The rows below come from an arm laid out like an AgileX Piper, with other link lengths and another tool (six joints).
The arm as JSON. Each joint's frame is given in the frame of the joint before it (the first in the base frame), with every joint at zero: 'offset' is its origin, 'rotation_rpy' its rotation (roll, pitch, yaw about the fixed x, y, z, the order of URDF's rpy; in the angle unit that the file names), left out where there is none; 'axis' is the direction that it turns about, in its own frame. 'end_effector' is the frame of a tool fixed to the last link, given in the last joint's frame.
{
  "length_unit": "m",
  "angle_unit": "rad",
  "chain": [
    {
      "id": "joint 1",
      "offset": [
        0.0,
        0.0,
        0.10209
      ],
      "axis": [
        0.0,
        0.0,
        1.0
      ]
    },
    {
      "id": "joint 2",
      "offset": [
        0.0,
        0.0,
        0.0
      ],
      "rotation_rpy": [
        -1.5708,
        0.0,
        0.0
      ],
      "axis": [
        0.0,
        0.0,
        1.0
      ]
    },
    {
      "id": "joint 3",
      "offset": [
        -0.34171,
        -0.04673,
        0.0
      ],
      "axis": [
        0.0,
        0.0,
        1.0
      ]
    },
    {
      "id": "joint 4",
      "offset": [
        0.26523,
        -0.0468,
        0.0
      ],
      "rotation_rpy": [
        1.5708,
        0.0,
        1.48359
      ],
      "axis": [
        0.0,
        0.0,
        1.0
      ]
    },
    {
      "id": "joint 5",
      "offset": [
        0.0,
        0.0,
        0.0
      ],
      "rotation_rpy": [
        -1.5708,
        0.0,
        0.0
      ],
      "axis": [
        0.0,
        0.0,
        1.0
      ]
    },
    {
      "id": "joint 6",
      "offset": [
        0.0,
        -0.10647,
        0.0
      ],
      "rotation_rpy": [
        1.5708,
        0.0,
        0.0
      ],
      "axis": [
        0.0,
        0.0,
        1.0
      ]
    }
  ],
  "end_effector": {
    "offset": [
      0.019,
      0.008,
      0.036
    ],
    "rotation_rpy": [
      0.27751,
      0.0,
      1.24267
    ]
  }
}
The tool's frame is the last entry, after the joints.
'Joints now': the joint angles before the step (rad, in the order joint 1, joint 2, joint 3, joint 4, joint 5, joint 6). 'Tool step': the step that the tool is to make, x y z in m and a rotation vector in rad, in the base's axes. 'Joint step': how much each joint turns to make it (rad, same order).
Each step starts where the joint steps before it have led.
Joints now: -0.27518 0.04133 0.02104 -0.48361 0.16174 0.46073
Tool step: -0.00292 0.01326 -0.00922 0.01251 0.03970 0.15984
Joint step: 0.13423 -0.04696 0.00002 0.27330 0.07511 -0.27318
